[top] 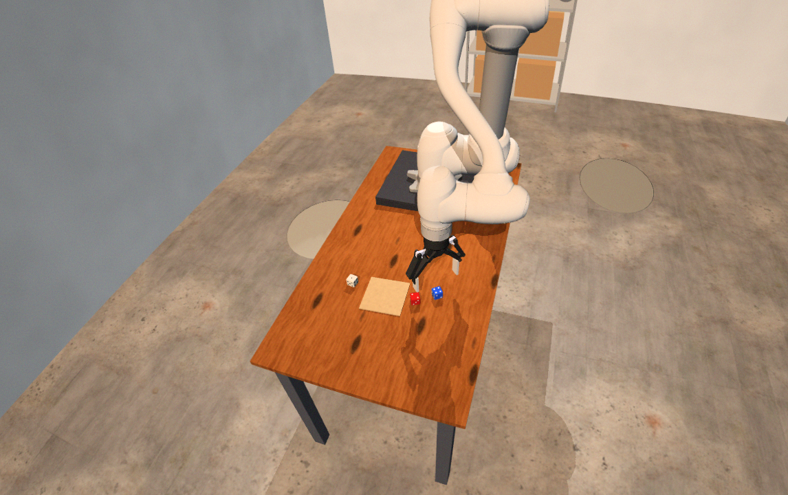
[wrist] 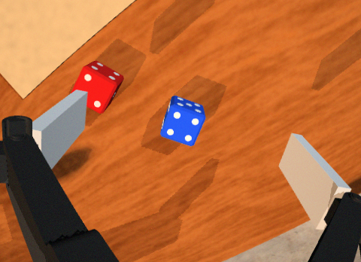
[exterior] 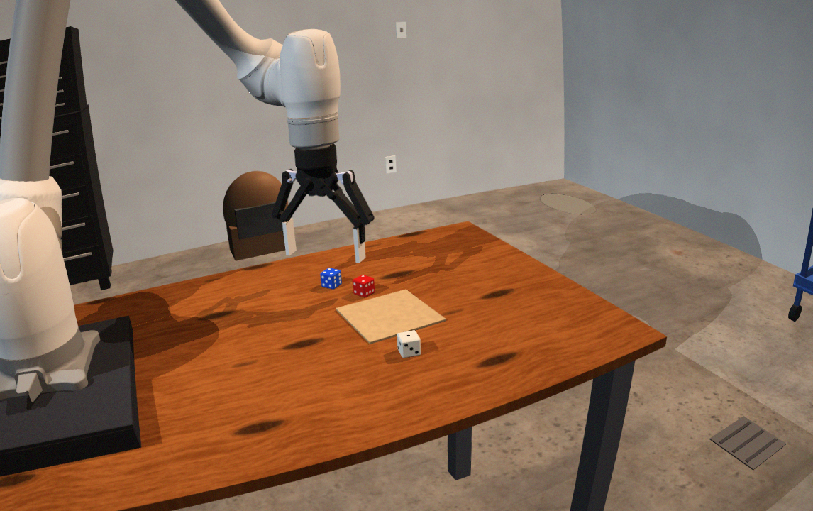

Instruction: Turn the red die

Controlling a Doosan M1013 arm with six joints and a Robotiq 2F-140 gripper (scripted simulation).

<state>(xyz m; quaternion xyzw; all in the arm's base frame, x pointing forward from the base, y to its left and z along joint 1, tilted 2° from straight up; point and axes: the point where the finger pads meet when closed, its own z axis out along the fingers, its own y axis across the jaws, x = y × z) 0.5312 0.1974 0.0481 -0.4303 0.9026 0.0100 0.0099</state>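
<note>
Right now my hand is 6 cm short of the red die, 6 cm above it and 5 cm to the left of it. From my hand the other things lie so: tan mat 15 cm to the right, 7 cm below, 7 cm ahead; then white die 28 cm to the right, 7 cm ahead, 6 cm below; then blue die 6 cm below, 1 cm to the left, 1 cm ahead.
</note>
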